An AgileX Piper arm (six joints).
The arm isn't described. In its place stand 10 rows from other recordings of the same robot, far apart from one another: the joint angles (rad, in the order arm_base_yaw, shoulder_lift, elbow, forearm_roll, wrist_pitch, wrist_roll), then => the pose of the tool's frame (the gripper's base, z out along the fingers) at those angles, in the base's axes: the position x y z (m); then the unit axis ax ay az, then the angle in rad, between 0 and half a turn.
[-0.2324, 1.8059, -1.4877, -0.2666, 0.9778, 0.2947] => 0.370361 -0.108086 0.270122 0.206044 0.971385 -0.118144 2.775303
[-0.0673, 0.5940, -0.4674, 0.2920, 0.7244, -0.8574] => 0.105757 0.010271 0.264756 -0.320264 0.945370 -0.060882 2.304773
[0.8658, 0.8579, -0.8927, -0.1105, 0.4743, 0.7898] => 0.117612 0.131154 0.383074 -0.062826 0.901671 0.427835 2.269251
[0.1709, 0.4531, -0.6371, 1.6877, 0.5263, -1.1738] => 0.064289 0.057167 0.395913 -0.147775 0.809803 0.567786 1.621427
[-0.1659, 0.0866, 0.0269, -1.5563, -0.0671, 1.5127] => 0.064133 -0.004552 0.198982 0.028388 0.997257 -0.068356 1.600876
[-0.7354, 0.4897, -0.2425, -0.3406, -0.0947, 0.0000] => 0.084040 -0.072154 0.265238 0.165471 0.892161 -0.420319 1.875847
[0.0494, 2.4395, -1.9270, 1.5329, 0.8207, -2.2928] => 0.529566 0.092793 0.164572 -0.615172 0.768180 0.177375 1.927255
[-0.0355, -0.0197, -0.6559, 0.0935, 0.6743, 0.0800] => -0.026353 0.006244 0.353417 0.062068 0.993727 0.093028 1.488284
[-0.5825, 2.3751, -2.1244, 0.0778, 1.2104, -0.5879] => 0.420385 -0.269002 0.182949 0.007425 0.999707 -0.023060 2.935986
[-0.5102, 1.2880, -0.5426, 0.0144, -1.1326, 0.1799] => 0.218490 -0.123632 0.310533 0.338935 0.903796 -0.261298 1.140739
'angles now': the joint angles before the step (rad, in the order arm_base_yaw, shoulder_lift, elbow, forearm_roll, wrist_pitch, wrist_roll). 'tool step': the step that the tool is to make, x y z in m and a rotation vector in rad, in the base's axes. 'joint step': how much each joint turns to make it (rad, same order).
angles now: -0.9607, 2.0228, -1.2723, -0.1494, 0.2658, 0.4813
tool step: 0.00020, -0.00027, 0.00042, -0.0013, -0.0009, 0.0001
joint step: 0.0000, 0.0000, -0.0016, 0.0002, 0.0000, -0.0003
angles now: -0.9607, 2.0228, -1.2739, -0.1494, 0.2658, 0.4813
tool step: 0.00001, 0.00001, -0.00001, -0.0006, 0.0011, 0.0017
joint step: 0.0000, 0.0000, 0.0000, 0.0001, 0.0000, -0.0021
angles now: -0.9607, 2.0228, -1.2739, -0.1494, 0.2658, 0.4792
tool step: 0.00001, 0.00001, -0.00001, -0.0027, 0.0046, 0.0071
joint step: 0.0000, 0.0000, 0.0000, 0.0001, 0.0001, -0.0089
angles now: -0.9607, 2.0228, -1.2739, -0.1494, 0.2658, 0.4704
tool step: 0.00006, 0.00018, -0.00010, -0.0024, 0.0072, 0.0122
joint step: 0.0000, 0.0000, 0.0000, 0.0065, 0.0014, -0.0204
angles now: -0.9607, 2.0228, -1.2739, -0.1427, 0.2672, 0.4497
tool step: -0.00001, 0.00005, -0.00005, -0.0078, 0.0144, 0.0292
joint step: -0.0011, 0.0000, 0.0000, 0.0197, 0.0000, -0.0530
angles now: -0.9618, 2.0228, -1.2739, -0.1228, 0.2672, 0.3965
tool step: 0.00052, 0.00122, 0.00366, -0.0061, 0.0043, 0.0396
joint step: -0.0014, -0.0095, 0.0000, 0.0734, 0.0045, -0.1079
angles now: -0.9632, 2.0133, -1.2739, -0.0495, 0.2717, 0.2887
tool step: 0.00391, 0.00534, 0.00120, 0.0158, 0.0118, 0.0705
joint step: 0.0068, -0.0062, 0.0000, 0.1317, 0.0268, -0.1779
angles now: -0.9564, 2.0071, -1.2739, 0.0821, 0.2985, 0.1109
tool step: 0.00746, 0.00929, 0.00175, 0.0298, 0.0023, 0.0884
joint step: 0.0155, -0.0082, 0.0000, 0.1542, 0.0442, -0.1952
